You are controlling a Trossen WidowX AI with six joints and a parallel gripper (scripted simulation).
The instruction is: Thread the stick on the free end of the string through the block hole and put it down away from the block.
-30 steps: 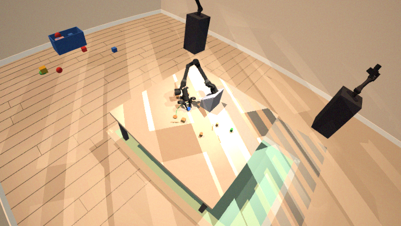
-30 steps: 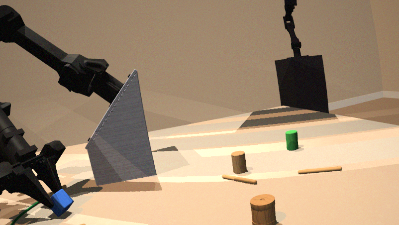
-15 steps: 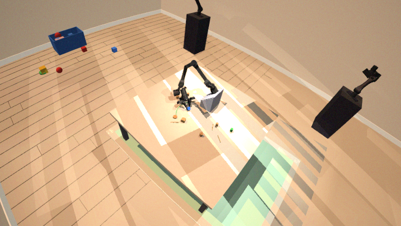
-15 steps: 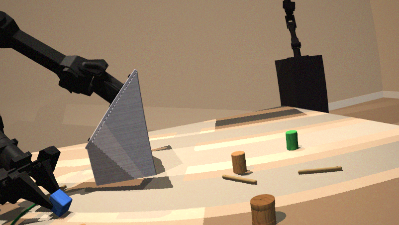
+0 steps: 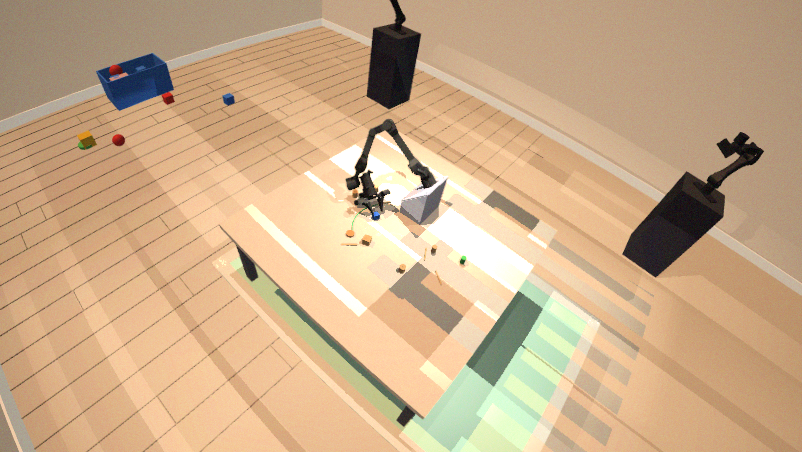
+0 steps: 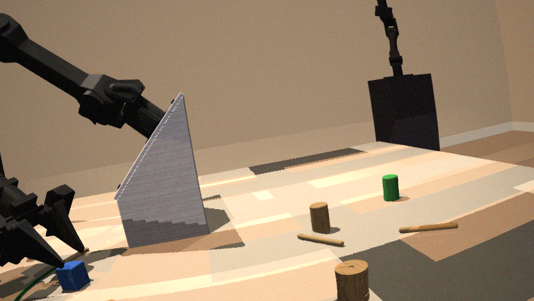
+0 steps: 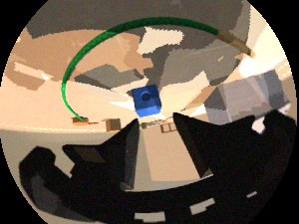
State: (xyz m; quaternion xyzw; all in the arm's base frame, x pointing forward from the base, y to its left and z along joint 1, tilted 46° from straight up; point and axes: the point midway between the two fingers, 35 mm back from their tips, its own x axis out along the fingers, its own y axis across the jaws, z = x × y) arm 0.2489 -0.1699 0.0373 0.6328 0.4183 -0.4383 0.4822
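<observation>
My gripper tip is 2 cm above the blue cube, 1 cm to the left of it and 1 cm short of it. Round my gripper tip: round wooden button 18 cm ahead, 3 cm below, 1 cm to the right; then wooden peg 15 cm to the right, 14 cm behind, 2 cm below; then wooden block 15 cm ahead, 8 cm to the left, 2 cm below.
</observation>
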